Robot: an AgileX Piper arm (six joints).
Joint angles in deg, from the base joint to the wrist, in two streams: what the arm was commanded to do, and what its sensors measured. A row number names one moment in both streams.
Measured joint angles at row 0:
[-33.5, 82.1, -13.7, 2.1, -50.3, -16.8]
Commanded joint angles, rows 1 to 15:
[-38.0, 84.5, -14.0, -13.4, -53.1, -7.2]
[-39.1, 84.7, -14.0, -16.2, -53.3, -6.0]
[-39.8, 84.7, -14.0, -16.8, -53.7, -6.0]
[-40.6, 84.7, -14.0, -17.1, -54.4, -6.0]
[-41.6, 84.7, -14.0, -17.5, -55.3, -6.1]
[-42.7, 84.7, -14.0, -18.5, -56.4, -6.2]
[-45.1, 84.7, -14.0, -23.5, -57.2, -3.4]
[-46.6, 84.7, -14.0, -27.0, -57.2, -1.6]
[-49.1, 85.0, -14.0, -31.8, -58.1, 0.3]
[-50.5, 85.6, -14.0, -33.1, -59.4, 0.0]
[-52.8, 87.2, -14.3, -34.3, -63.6, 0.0]
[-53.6, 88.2, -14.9, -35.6, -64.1, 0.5]
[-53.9, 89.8, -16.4, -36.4, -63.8, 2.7]
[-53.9, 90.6, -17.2, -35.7, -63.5, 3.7]
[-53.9, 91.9, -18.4, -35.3, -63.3, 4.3]
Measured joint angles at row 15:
[-53.1, 88.8, -15.4, -34.4, -62.1, 1.1]
